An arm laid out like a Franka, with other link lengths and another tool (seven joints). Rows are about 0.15 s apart.
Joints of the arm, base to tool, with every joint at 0 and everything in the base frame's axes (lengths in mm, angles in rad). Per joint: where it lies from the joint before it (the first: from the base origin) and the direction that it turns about. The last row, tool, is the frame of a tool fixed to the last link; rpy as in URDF.
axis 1: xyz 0.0 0.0 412.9 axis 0 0 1
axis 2: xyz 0.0 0.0 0.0 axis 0 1 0
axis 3: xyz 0.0 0.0 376.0 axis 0 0 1
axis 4: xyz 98.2 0.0 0.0 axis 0 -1 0
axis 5: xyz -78.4 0.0 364.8 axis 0 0 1
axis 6: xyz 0.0 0.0 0.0 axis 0 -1 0
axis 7: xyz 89.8 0.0 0.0 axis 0 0 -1
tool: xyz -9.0 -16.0 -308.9 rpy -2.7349 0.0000 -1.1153
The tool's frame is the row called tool.
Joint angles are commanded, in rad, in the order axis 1, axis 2, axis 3, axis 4, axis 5, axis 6, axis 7. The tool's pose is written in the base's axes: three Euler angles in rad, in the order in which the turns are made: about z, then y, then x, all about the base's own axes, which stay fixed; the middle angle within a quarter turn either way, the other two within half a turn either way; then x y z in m. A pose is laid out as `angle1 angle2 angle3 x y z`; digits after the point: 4 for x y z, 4 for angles.
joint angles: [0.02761, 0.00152, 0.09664, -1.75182, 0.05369, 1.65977, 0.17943]
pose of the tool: 1.1656 0.2764 -2.9424 0.5163 0.0665 0.4845
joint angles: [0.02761, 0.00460, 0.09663, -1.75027, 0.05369, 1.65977, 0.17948]
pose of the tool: 1.1660 0.2749 -2.9424 0.5170 0.0666 0.4835
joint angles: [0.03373, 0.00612, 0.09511, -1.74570, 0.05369, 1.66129, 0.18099]
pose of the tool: 1.1620 0.2787 -2.9408 0.5186 0.0692 0.4847
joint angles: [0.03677, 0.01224, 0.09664, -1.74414, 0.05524, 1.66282, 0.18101]
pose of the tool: 1.1584 0.2747 -2.9381 0.5196 0.0722 0.4823
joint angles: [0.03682, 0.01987, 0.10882, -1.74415, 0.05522, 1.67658, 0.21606]
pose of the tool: 1.1814 0.2837 -2.9461 0.5230 0.0794 0.4790
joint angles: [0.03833, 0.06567, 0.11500, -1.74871, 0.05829, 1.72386, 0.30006]
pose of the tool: 1.2642 0.2903 -2.9704 0.5368 0.0871 0.4552
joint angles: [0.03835, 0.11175, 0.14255, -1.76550, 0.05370, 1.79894, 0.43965]
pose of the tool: 1.3823 0.3123 -3.0137 0.5515 0.1048 0.4270
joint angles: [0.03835, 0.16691, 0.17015, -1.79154, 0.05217, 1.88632, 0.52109]
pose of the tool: 1.4437 0.3199 -3.0292 0.5649 0.1236 0.3900
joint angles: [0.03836, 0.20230, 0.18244, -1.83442, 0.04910, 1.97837, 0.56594]
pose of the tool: 1.4815 0.3343 -3.0383 0.5734 0.1325 0.3570
